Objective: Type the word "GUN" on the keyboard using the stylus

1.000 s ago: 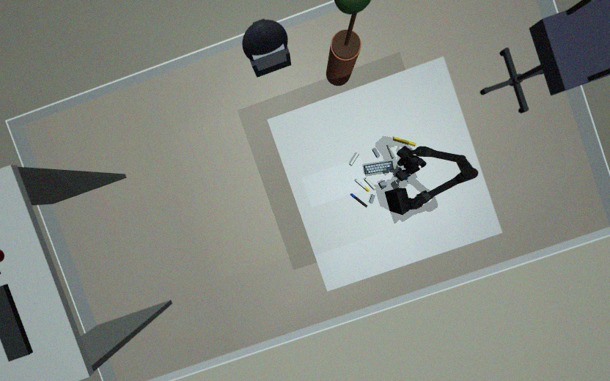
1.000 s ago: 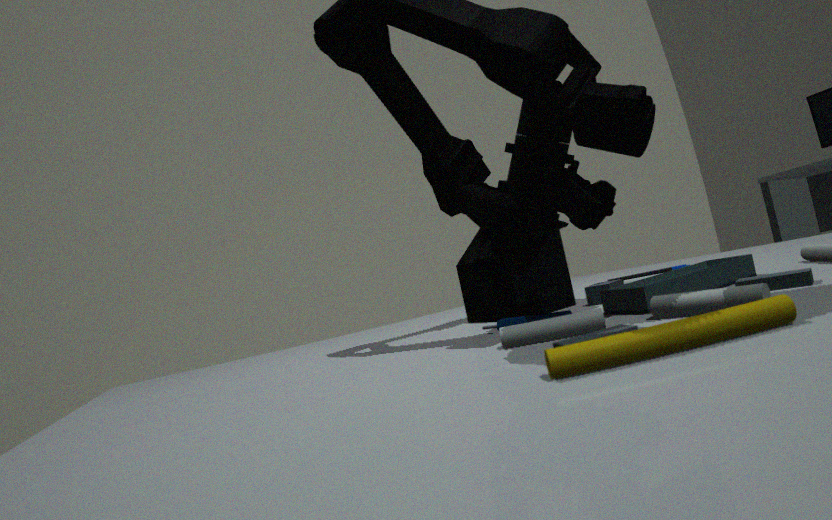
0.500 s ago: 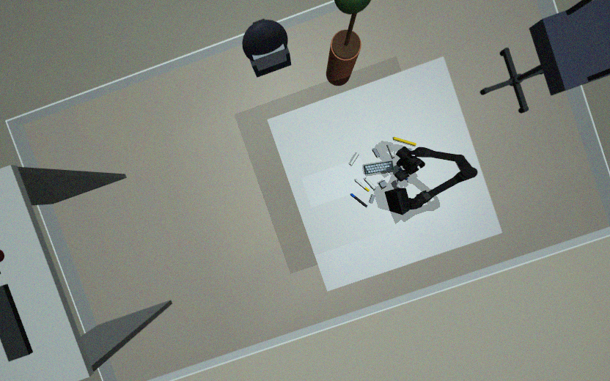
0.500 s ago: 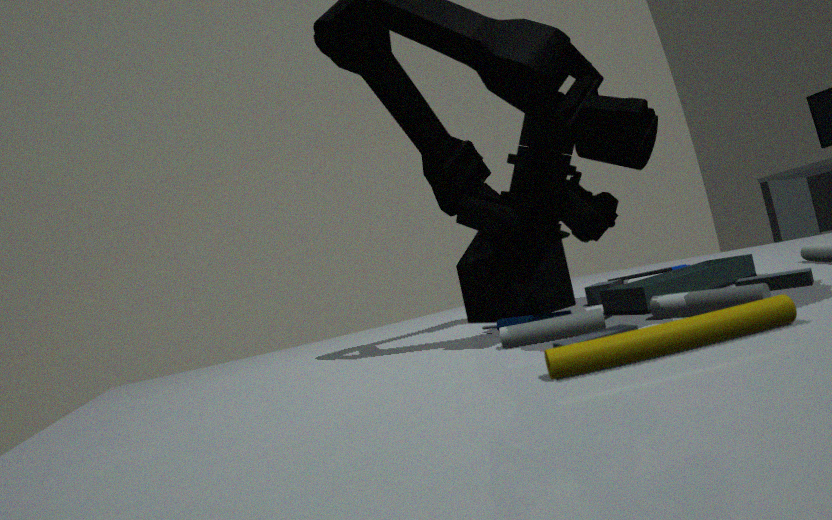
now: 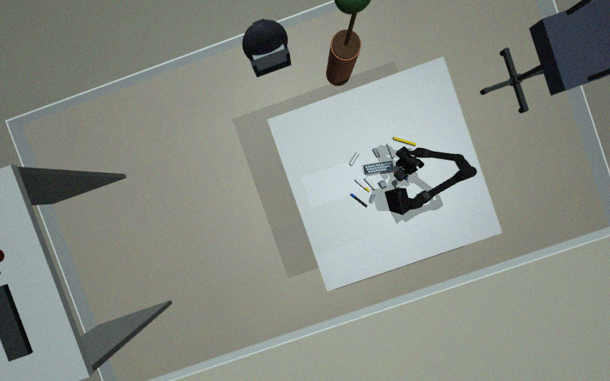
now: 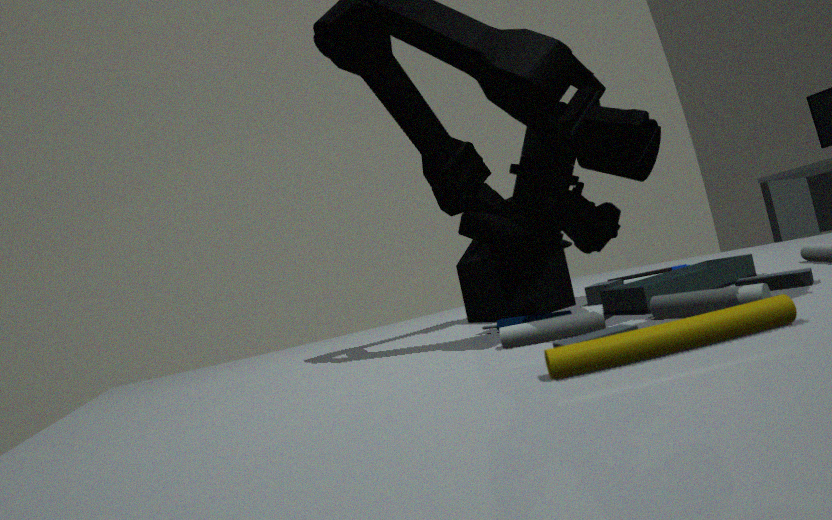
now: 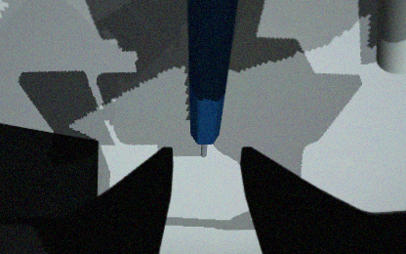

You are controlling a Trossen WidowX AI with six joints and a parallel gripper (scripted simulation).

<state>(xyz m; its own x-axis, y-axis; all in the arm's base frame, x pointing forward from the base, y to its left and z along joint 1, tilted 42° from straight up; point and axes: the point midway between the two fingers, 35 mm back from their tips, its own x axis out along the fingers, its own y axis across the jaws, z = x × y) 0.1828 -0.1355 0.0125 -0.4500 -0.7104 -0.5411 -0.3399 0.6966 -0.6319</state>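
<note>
My gripper tip is now 2 cm past the blue stylus, 1 cm to the left of it and 3 cm above it. The rest, counted from my gripper tip: grey block 21 cm ahead, 15 cm to the left, 3 cm below; then yellow cylinder 24 cm ahead, 6 cm to the right, 3 cm below; then yellow-tipped pen 29 cm to the left, 3 cm below.
</note>
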